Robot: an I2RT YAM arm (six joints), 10 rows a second.
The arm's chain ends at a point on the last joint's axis. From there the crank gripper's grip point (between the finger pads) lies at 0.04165 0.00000 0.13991 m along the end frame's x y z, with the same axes.
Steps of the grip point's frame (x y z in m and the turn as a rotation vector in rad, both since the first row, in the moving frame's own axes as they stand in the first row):
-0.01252 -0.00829 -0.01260 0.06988 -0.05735 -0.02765
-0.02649 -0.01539 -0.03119 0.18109 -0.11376 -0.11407
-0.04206 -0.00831 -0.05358 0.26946 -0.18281 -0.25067
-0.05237 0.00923 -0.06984 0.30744 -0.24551 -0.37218
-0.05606 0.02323 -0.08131 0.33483 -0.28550 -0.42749
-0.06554 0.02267 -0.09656 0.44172 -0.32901 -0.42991
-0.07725 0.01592 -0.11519 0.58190 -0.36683 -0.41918
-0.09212 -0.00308 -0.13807 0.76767 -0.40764 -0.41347
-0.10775 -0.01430 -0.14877 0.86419 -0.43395 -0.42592
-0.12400 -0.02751 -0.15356 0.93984 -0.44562 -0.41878
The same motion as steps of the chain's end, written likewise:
-0.00429 0.00259 -0.01437 0.06988 -0.05735 -0.02765
-0.00875 0.01393 -0.03227 0.18109 -0.11376 -0.11407
-0.01056 0.03634 -0.05228 0.26946 -0.18281 -0.25067
-0.00783 0.06022 -0.06668 0.30744 -0.24551 -0.37218
-0.00354 0.07756 -0.07646 0.33483 -0.28550 -0.42749
-0.00455 0.08945 -0.08501 0.44172 -0.32901 -0.42991
-0.00902 0.09846 -0.09271 0.58190 -0.36683 -0.41918
-0.01646 0.09830 -0.09754 0.76767 -0.40764 -0.41347
-0.02727 0.09529 -0.09713 0.86419 -0.43395 -0.42592
-0.04215 0.08822 -0.09302 0.93984 -0.44562 -0.41878

